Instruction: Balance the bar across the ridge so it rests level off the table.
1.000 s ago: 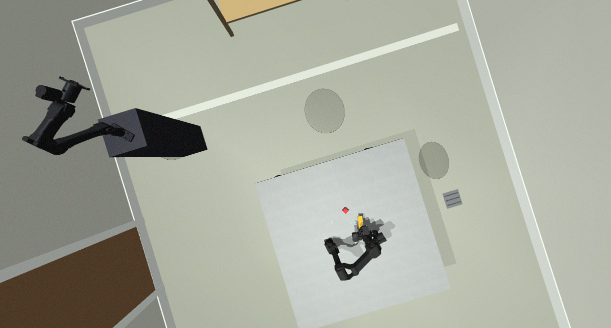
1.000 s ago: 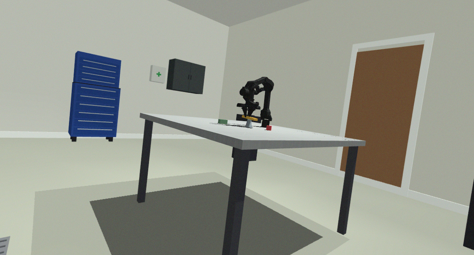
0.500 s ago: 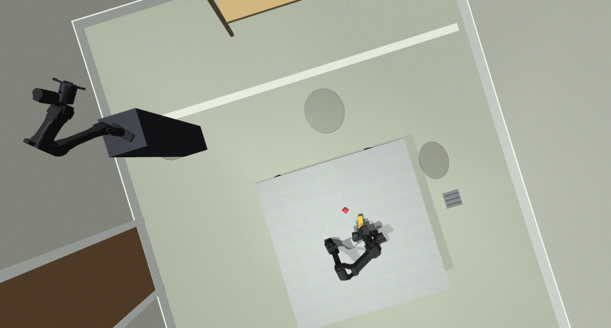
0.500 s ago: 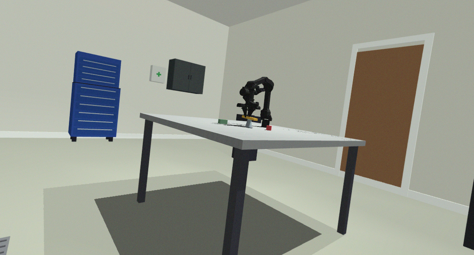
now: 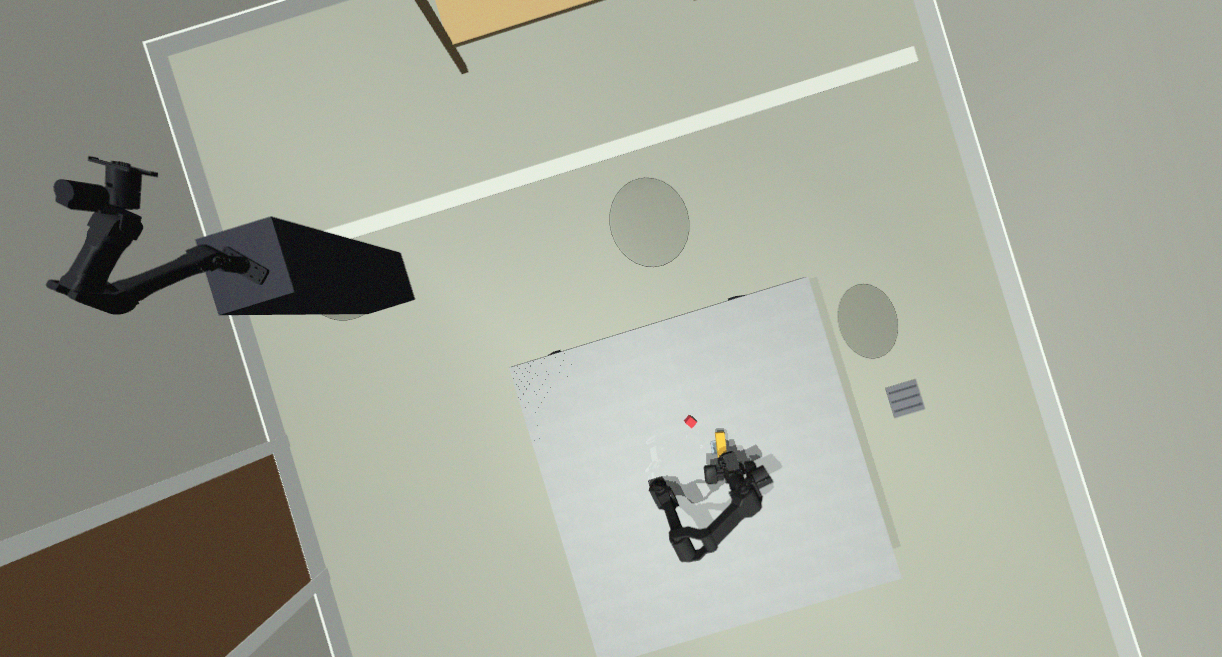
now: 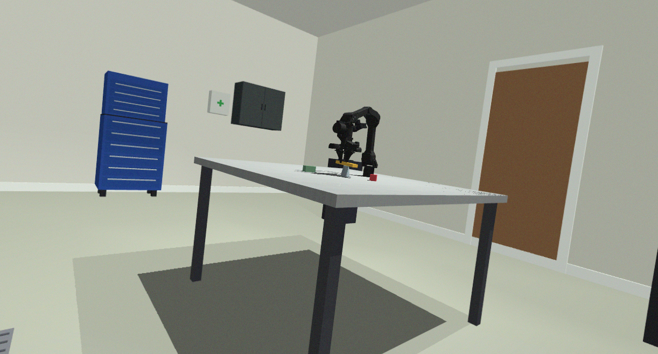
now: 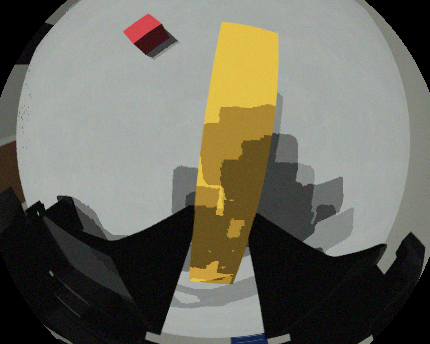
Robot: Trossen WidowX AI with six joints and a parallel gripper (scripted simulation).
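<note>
My gripper tip is 10 mm short of the yellow bar and 30 mm to the right of it. Also, from my gripper tip: green block: 130 mm ahead, 140 mm to the right, 50 mm below; then red block: 70 mm behind, 170 mm to the left, 50 mm below.
</note>
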